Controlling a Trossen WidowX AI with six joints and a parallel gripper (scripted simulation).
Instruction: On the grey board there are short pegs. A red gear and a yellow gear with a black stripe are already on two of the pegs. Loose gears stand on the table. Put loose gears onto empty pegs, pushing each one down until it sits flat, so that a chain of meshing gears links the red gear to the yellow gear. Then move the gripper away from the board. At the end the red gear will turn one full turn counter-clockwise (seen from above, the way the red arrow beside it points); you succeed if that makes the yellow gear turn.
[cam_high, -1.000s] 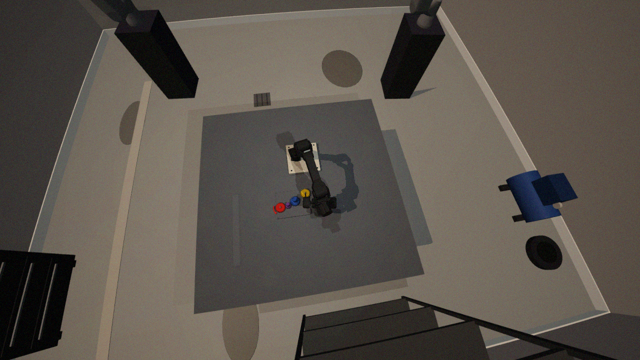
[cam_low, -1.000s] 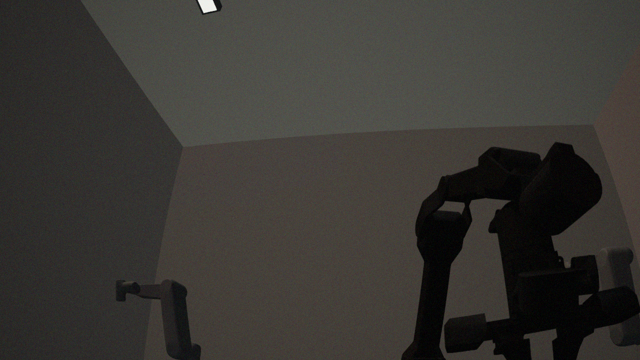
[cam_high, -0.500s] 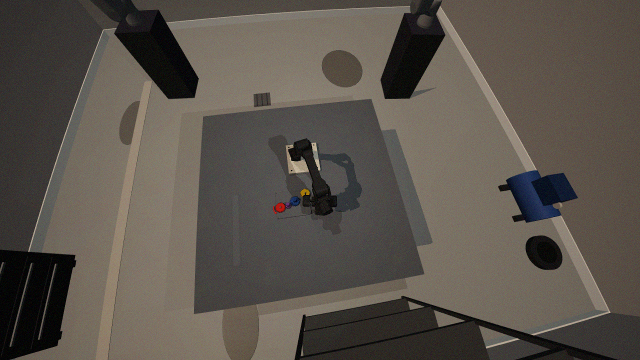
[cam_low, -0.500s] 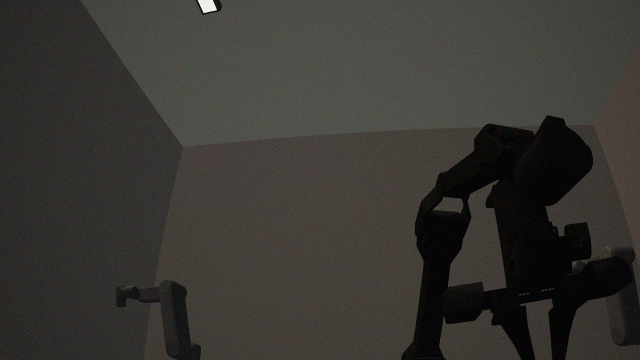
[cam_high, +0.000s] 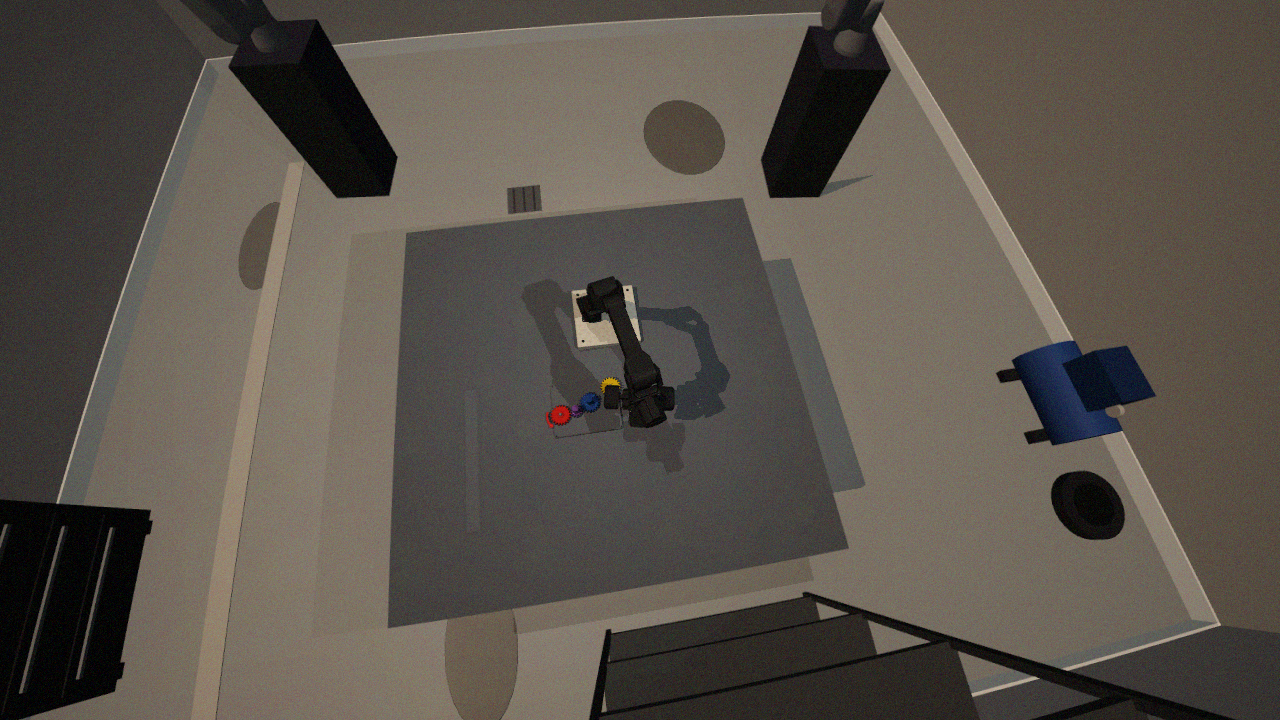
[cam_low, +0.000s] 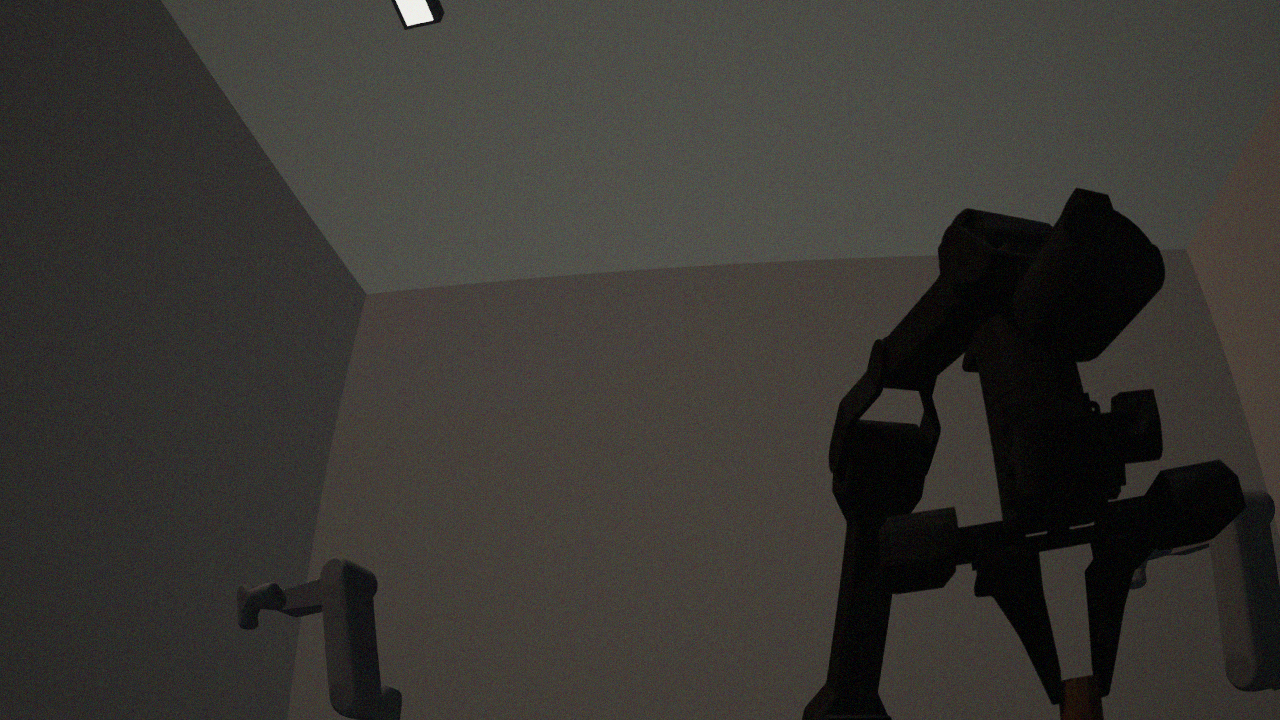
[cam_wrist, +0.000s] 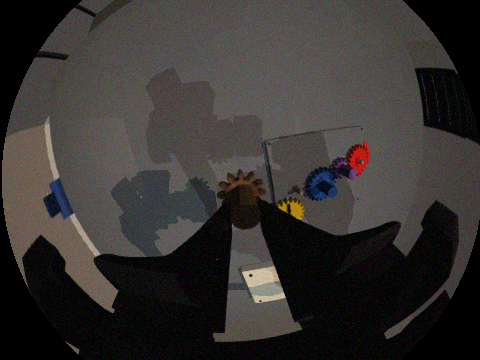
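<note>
Right now my gripper tip is 150 mm to the left of the blue gear, 110 mm above it and 60 mm past it. Also, from my gripper tip: brown gear 10 mm below; yellow gear 120 mm below, 100 mm behind, 80 mm to the right; purple gear 190 mm to the right, 110 mm below, 30 mm behind.
</note>
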